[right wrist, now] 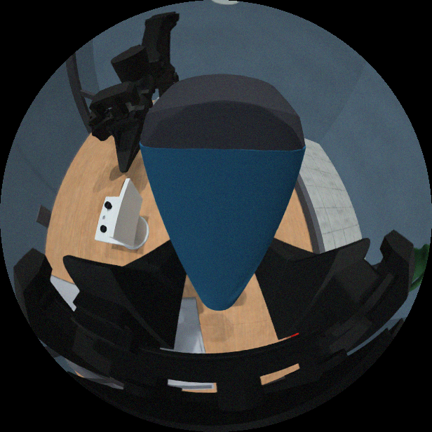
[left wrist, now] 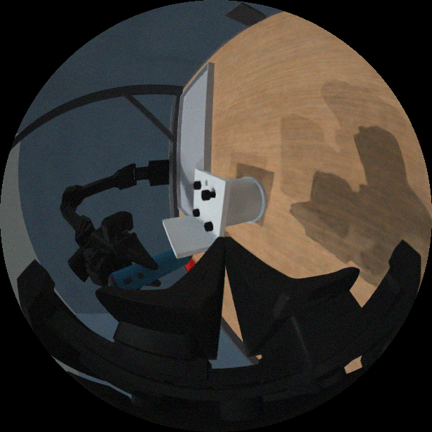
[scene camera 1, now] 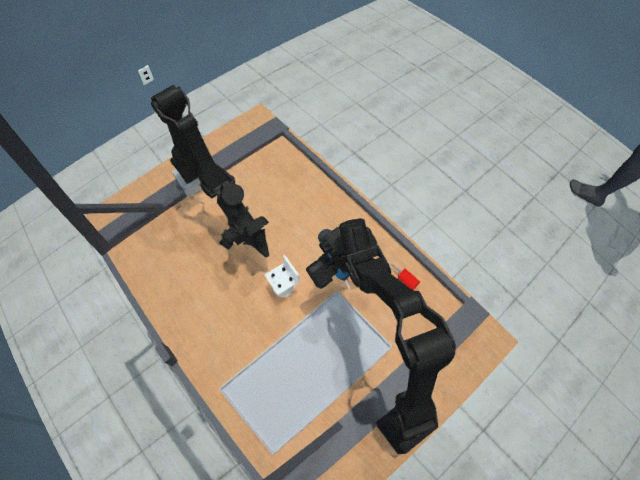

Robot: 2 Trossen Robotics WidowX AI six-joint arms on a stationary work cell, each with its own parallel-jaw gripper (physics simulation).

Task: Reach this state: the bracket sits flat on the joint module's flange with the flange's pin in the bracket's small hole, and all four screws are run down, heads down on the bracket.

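Frame: origin at the left arm's base, x ahead, y left, z up, level; millimetres.
Seen in the pictures: left gripper, between the fingertips: (scene camera 1: 267, 256); left arm's base, origin of its link: (scene camera 1: 191, 173); right arm's base, origin of its link: (scene camera 1: 409, 423).
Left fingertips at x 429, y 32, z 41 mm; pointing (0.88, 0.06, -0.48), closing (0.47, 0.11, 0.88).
Pixels of each thing's top centre, then the offset from my left fingertips to it. "spot": a spot on its surface instead.
- blue driver, a spot on its surface: (scene camera 1: 342, 274) spot: 167 mm ahead, 129 mm left, 10 mm up
- red object, centre of its top: (scene camera 1: 404, 272) 251 mm ahead, 293 mm left, 50 mm down
- flat grey tray, centre of its top: (scene camera 1: 306, 368) 301 mm ahead, 88 mm right, 68 mm down
The white L-shaped bracket (scene camera 1: 282, 276) (left wrist: 218, 210) (right wrist: 127, 215) sits on the pale round joint module (left wrist: 245, 200) (right wrist: 143, 235), looking flat. Four black screw heads show on it. In the left wrist view, one screw (left wrist: 206, 195) looks to stand higher than the others; its exact depth is unclear. The flange's pin cannot be made out clearly. My left gripper (scene camera 1: 267, 253) (left wrist: 223, 242) (right wrist: 123, 171) is shut and empty, its tips close to the bracket. My right gripper (right wrist: 217, 235) is shut on the blue driver (scene camera 1: 342, 274) (left wrist: 150, 269) (right wrist: 222, 200), held to the right of the bracket in scene camera 1.
A red object (scene camera 1: 408, 279) (left wrist: 189, 264) with a thin grey tip lies on the table near its right edge in scene camera 1. A flat grey tray (scene camera 1: 289, 382) (left wrist: 194, 110) lies below the bracket there. Dark frame rails (scene camera 1: 377, 217) border the table.
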